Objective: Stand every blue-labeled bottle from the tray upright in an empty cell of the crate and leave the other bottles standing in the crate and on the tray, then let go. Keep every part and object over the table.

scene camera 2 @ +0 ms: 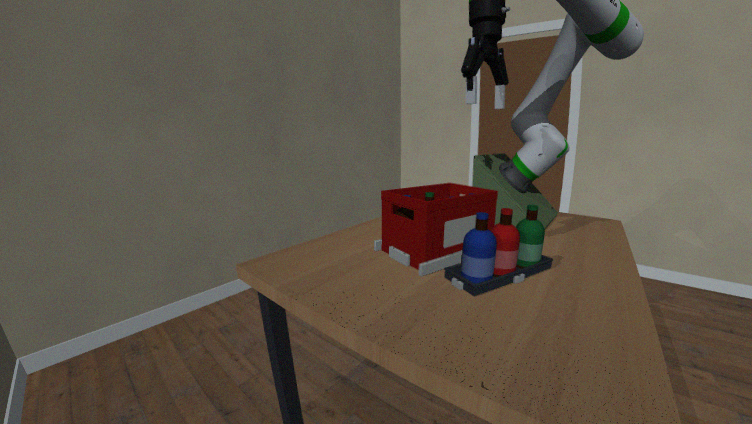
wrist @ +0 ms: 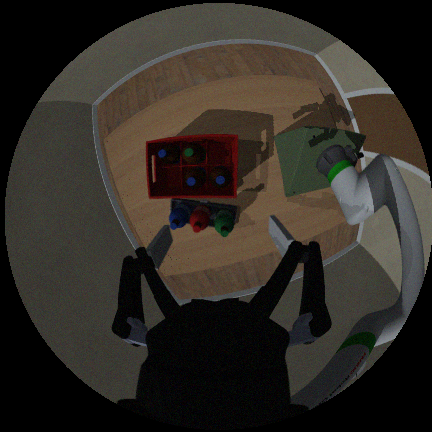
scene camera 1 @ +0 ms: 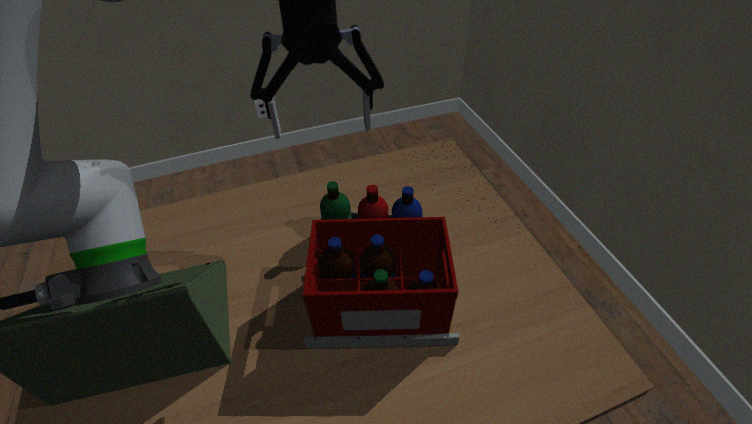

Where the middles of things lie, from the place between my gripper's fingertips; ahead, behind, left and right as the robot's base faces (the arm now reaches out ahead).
I see my gripper 5 cm short of the green bottle (scene camera 2: pixel 532 232), 14 cm to the right of it and 32 cm above it. The rest, counted from my hand: red bottle (scene camera 2: pixel 507 235): 12 cm ahead, 8 cm to the left, 32 cm below; blue bottle (scene camera 2: pixel 479 245): 19 cm ahead, 4 cm to the left, 32 cm below; pale strip (scene camera 1: pixel 421 339): 1 cm ahead, 20 cm to the right, 39 cm below.
